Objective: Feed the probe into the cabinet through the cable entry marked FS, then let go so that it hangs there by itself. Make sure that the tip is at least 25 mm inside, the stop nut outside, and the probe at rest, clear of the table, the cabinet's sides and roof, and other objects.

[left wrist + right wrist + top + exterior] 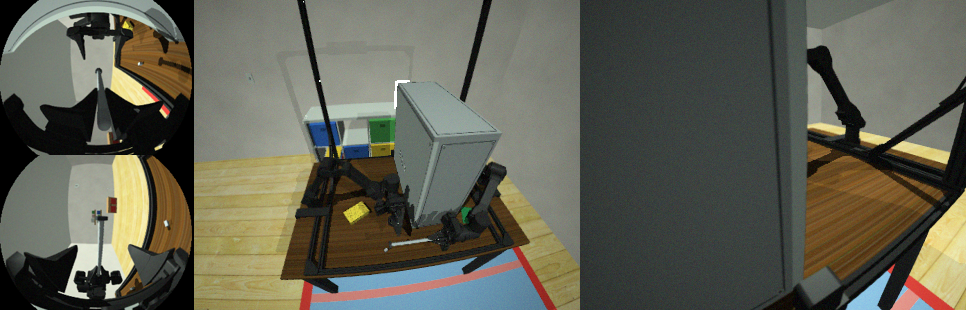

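My right gripper is now 80 mm short of the probe and 50 mm to the right of it.
My left hand is 80 mm to the left of the probe.
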